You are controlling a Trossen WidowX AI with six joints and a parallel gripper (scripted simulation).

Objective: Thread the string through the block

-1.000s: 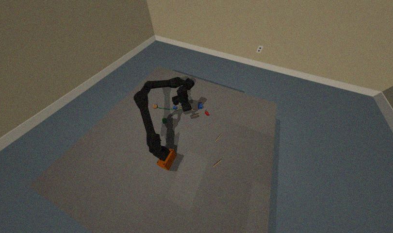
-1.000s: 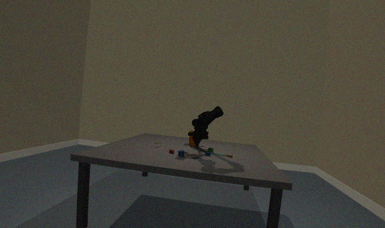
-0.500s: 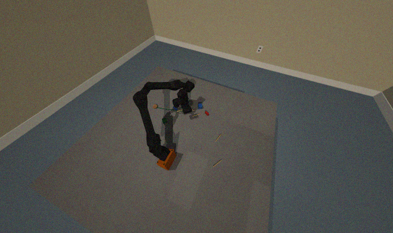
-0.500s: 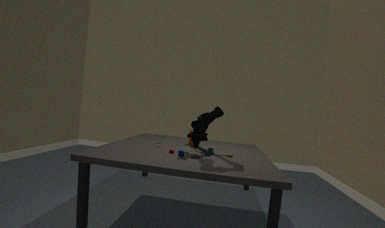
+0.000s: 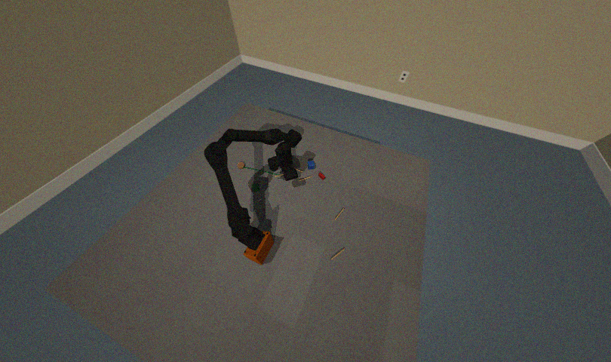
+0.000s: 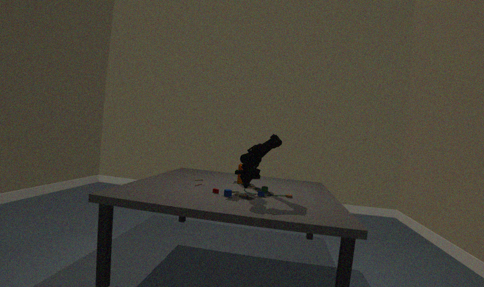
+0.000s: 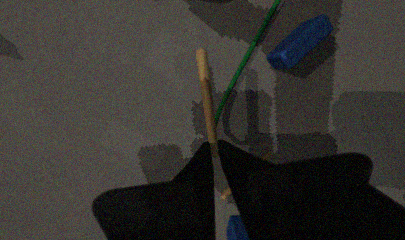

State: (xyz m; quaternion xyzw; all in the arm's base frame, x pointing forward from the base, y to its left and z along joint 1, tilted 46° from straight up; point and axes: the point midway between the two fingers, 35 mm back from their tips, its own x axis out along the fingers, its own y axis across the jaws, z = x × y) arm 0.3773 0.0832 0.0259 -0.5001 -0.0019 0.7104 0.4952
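Right now my gripper tip is 140 mm past the green block, 110 mm to the right of it and 20 mm above it. Round my gripper tip: red piece (170 mm to the right, 80 mm ahead, 20 mm below); thin wooden stick (10 mm to the left, 10 mm behind); blue block (120 mm ahead, 80 mm to the right, 20 mm below).
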